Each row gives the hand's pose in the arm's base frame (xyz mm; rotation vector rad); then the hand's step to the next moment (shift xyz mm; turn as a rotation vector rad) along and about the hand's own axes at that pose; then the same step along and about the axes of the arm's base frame.
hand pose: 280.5 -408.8 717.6 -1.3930 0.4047 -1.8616
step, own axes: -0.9 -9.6 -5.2 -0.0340 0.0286 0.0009
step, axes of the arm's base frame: -8.3 6.0 3.8 0.0156 0.0061 -0.0411
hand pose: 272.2 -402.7 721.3 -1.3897 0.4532 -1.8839
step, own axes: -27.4 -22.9 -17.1 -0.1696 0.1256 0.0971
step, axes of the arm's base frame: -20.0 32.9 -9.1 0.1578 0.0547 -0.1615
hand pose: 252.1 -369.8 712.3 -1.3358 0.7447 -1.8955
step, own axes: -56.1 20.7 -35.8 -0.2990 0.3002 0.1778
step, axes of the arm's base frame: -16.7 34.8 -58.0 0.3010 0.0490 -0.3437
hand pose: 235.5 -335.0 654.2 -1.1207 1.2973 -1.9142
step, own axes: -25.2 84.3 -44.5 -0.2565 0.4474 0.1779
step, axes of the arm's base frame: -26.6 9.3 -94.5 0.2799 -0.0401 -0.4665
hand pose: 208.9 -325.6 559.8 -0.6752 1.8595 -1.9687
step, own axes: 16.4 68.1 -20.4 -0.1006 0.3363 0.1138
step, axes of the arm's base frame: -29.7 2.5 -66.6 0.1231 -0.0648 -0.3418
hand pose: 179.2 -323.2 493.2 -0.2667 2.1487 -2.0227
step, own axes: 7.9 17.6 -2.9 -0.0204 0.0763 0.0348
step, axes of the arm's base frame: -8.5 1.9 -17.5 0.0278 -0.0240 -0.0781
